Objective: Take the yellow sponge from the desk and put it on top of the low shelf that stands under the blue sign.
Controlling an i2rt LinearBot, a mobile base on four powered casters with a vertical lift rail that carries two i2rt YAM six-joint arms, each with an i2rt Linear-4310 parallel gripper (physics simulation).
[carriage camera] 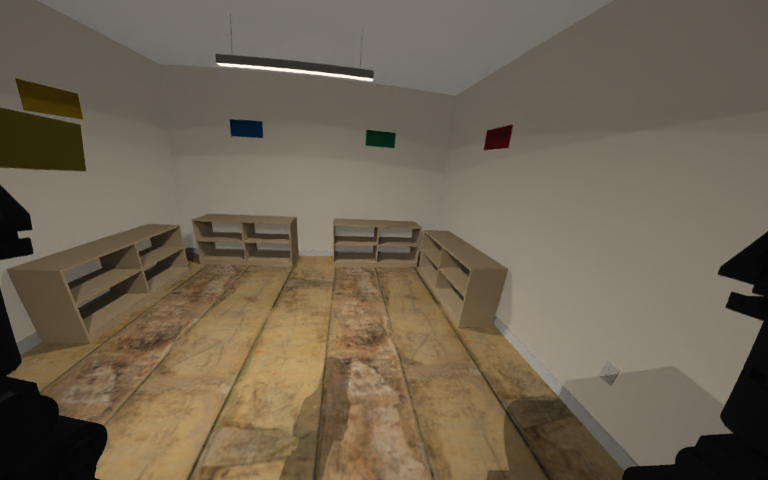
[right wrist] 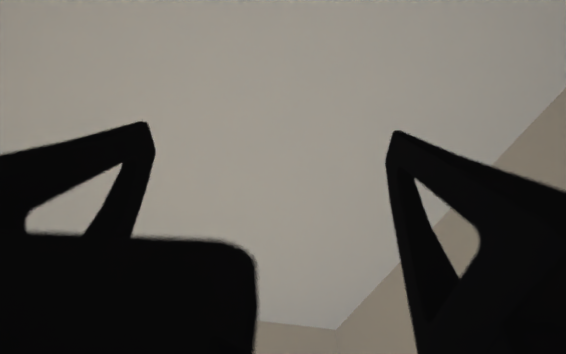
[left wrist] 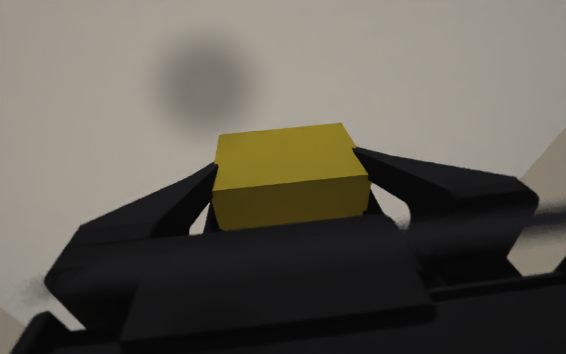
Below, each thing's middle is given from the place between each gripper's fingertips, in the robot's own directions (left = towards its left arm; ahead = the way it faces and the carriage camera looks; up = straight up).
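Labels:
There's the yellow sponge (left wrist: 272, 177), and it's 40 mm ahead of my left hand and 10 mm below it. Going by its middle, the sponge is nearer to my left hand than to my right hand.
From my right hand, the sponge is 670 mm to the left, 40 mm ahead and 10 mm below.

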